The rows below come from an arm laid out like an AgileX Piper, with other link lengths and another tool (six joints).
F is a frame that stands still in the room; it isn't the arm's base.
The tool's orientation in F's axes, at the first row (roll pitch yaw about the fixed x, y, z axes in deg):
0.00, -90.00, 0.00
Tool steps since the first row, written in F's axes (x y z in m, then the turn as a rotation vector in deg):
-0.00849, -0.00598, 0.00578, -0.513, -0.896, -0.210
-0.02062, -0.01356, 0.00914, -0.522, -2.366, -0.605
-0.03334, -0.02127, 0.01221, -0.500, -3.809, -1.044
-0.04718, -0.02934, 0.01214, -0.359, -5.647, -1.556
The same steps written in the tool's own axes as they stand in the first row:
0.00578, -0.00598, 0.00849, -0.210, -0.896, 0.513
0.00914, -0.01356, 0.02062, -0.605, -2.366, 0.522
0.01221, -0.02127, 0.03334, -1.044, -3.809, 0.500
0.01214, -0.02934, 0.04718, -1.556, -5.647, 0.359

